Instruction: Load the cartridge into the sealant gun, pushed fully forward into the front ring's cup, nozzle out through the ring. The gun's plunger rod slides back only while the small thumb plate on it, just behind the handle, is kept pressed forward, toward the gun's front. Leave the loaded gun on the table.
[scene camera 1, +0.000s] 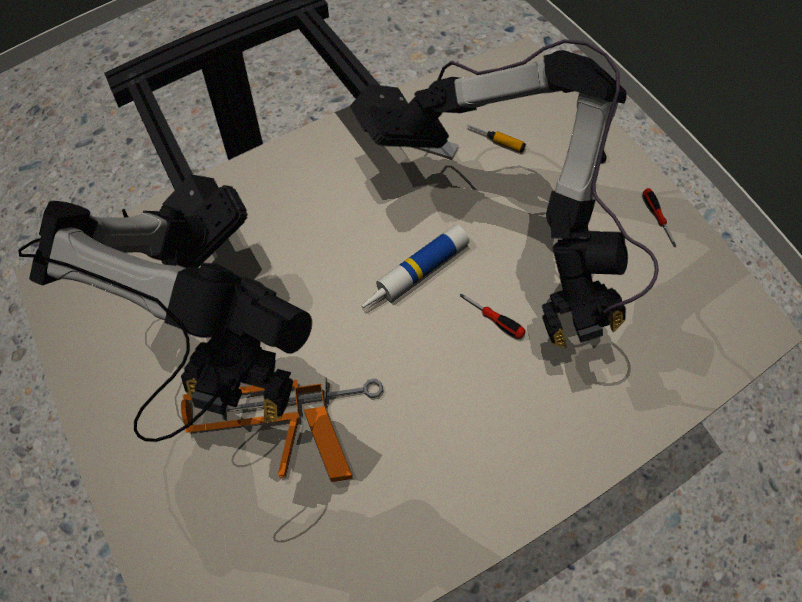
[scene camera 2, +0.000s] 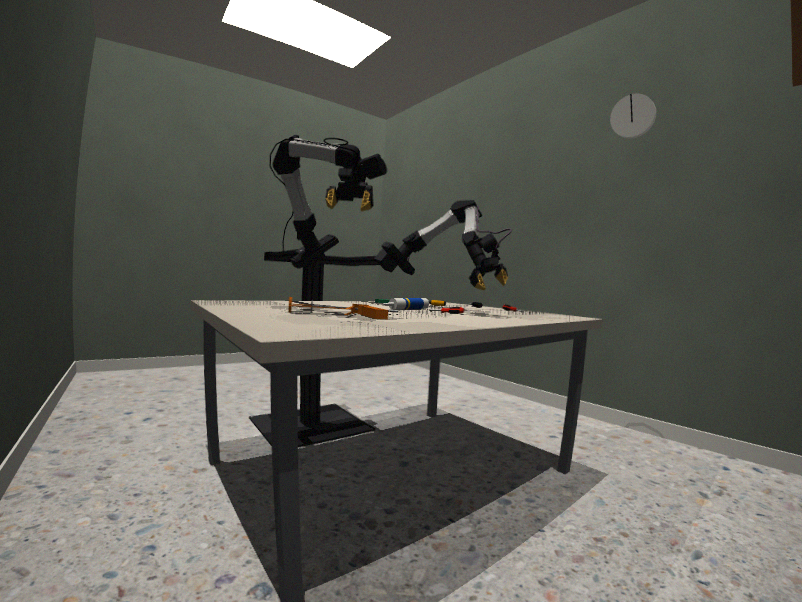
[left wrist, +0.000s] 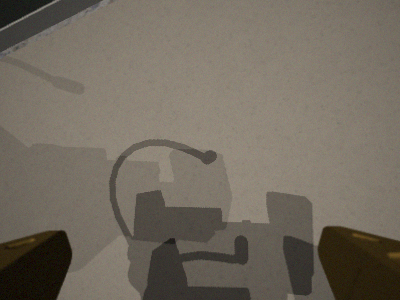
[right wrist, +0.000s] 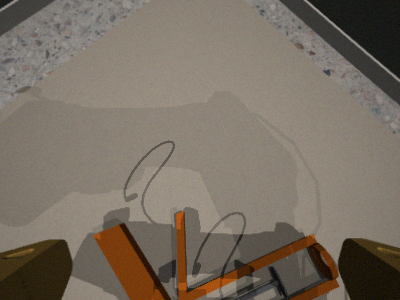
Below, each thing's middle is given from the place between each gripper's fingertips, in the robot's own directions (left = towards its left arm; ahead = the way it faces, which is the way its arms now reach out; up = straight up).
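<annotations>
Left hand (scene camera 1: 589, 338): 100 mm above the cartridge (scene camera 1: 413, 269), 160 mm to the left of it, 350 mm past it.
Right hand (scene camera 1: 234, 412): 210 mm past the cartridge, 330 mm above it, 460 mm to the right of it. By its middle, the cartridge is nearer to my left hand than to my right hand.
</annotations>
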